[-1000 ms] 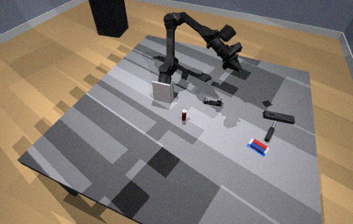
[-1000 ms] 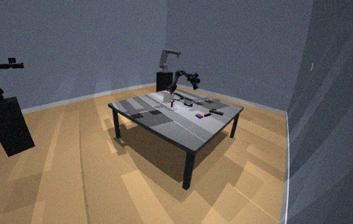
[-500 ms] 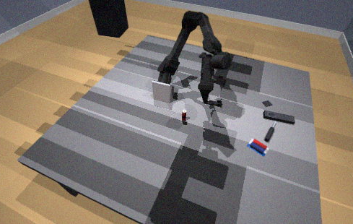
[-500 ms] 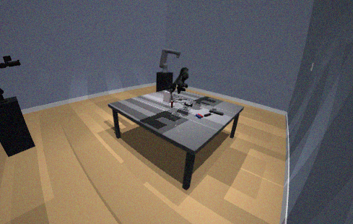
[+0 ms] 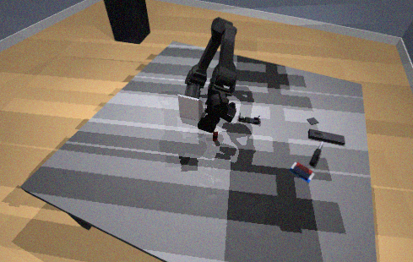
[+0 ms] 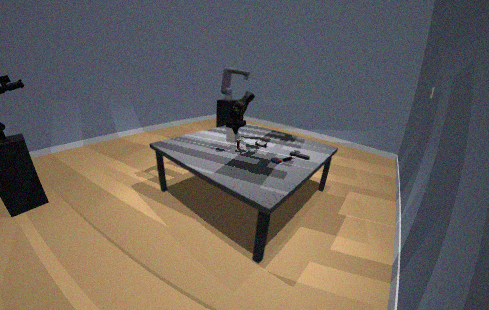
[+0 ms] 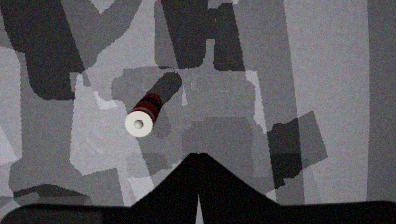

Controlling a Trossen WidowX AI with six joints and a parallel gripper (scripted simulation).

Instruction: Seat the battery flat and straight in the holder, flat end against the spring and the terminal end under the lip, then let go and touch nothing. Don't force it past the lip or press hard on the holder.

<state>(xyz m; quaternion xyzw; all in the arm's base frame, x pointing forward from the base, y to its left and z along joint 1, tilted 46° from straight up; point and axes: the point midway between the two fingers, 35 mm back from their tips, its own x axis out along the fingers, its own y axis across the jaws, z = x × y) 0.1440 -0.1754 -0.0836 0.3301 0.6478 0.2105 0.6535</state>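
My gripper tip is now 1 cm short of the battery, 4 cm to the right of it and 9 cm above it. Round my gripper tip: small dark square (46 cm ahead, 28 cm to the left, 12 cm below); long black block (52 cm ahead, 18 cm to the left, 11 cm below); black-handled tool (47 cm ahead, 8 cm to the left, 11 cm below).
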